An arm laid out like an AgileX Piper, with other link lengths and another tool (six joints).
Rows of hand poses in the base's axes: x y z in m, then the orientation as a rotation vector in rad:
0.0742, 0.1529, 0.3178, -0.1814, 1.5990, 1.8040
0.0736, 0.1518, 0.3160, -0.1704, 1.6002, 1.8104
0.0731, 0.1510, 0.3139, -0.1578, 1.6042, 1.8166
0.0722, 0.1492, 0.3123, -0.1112, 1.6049, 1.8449
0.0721, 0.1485, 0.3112, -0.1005, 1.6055, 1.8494
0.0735, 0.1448, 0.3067, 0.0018, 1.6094, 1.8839
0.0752, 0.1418, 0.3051, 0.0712, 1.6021, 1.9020
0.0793, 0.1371, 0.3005, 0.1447, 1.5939, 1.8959
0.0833, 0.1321, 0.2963, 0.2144, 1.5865, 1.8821
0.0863, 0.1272, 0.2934, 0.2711, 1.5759, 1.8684
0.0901, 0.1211, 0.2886, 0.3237, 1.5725, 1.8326
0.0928, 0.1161, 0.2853, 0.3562, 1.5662, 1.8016
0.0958, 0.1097, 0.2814, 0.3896, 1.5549, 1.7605
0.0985, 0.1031, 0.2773, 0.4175, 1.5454, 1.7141
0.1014, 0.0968, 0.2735, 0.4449, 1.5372, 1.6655
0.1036, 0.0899, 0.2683, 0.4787, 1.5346, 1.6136
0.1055, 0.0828, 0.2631, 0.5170, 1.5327, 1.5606
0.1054, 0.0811, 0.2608, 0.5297, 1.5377, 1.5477
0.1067, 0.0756, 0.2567, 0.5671, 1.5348, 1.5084
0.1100, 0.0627, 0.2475, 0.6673, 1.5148, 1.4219
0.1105, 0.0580, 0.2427, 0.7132, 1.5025, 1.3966
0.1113, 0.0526, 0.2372, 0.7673, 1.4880, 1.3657
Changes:
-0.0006, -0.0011, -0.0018, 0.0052, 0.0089, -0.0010
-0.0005, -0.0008, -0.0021, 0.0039, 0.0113, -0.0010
-0.0009, -0.0018, -0.0016, 0.0247, 0.0359, -0.0041
-0.0001, -0.0007, -0.0011, 0.0045, 0.0077, -0.0021
0.0014, -0.0037, -0.0045, 0.0397, 0.0704, -0.0244
0.0017, -0.0030, -0.0016, 0.0297, 0.0411, -0.0222
0.0041, -0.0047, -0.0046, 0.0195, 0.0354, -0.0397
0.0040, -0.0050, -0.0042, 0.0145, 0.0323, -0.0420
0.0030, -0.0049, -0.0029, 0.0130, 0.0239, -0.0371
0.0038, -0.0061, -0.0048, -0.0031, 0.0201, -0.0469
0.0027, -0.0050, -0.0033, -0.0046, 0.0083, -0.0367
0.0030, -0.0064, -0.0039, -0.0075, 0.0041, -0.0461
0.0027, -0.0066, -0.0041, -0.0130, 0.0014, -0.0466
0.0029, -0.0063, -0.0038, -0.0150, 0.0021, -0.0472
0.0022, -0.0069, -0.0052, -0.0171, 0.0098, -0.0492
0.0019, -0.0071, -0.0052, -0.0164, 0.0138, -0.0510
-0.0001, -0.0017, -0.0023, -0.0049, 0.0091, -0.0111
0.0013, -0.0055, -0.0041, -0.0081, 0.0157, -0.0417
0.0033, -0.0129, -0.0092, -0.0047, 0.0393, -0.1041
0.0005, -0.0047, -0.0048, 0.0084, 0.0181, -0.0395
0.0008, -0.0054, -0.0055, 0.0096, 0.0221, -0.0467

